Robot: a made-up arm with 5 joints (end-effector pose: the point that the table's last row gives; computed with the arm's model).
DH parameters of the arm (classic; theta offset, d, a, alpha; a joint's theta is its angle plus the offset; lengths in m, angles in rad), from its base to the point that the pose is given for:
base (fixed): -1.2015 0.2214 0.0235 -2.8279
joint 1: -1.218 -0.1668 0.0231 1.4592
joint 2: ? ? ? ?
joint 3: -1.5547 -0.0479 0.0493 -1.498
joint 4: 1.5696 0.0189 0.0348 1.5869
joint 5: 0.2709 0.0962 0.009 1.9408
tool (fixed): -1.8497 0.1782 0 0
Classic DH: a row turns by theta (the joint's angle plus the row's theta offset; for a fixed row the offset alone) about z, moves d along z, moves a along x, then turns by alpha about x.
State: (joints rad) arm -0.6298 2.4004 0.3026 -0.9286 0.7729
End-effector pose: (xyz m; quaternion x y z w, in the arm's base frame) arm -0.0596 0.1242 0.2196 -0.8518 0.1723 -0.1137 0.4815
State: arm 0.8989 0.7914 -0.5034 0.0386 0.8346
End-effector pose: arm 0.0727 -0.2156 0.5366 0.2295 0.4637 -0.7930 0.3216
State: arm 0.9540 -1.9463 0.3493 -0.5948 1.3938
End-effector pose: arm -0.0829 0.1645 0.5202 -0.4231 0.5207 0.7295 0.1329
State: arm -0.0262 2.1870 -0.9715 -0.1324 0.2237
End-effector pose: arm 0.1885 -0.1182 0.3763 -0.0213 0.7581 -0.5391 0.3663
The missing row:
joint 2: 0.2938 -0.0443 0.0353 -1.5708
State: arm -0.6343 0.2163 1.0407 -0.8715 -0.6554
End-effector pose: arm -0.0689 0.0706 0.3869 0.2206 -0.5939 -0.2532 0.7311
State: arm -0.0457 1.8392 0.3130 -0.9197 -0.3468
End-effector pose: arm 0.0506 0.0546 0.4439 -0.1587 0.2460 -0.4324 0.8528
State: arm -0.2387 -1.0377 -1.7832 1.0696 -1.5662
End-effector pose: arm -0.0670 -0.1711 0.2953 0.8969 0.3081 0.1691 0.2685
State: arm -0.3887 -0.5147 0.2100 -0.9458 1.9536
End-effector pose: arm 0.0453 0.1467 0.5686 -0.1483 -0.1662 -0.8669 0.4459
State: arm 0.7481 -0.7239 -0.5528 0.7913 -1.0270
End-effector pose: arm -0.1024 0.0298 0.3402 -0.8593 0.4959 0.1253 0.0040
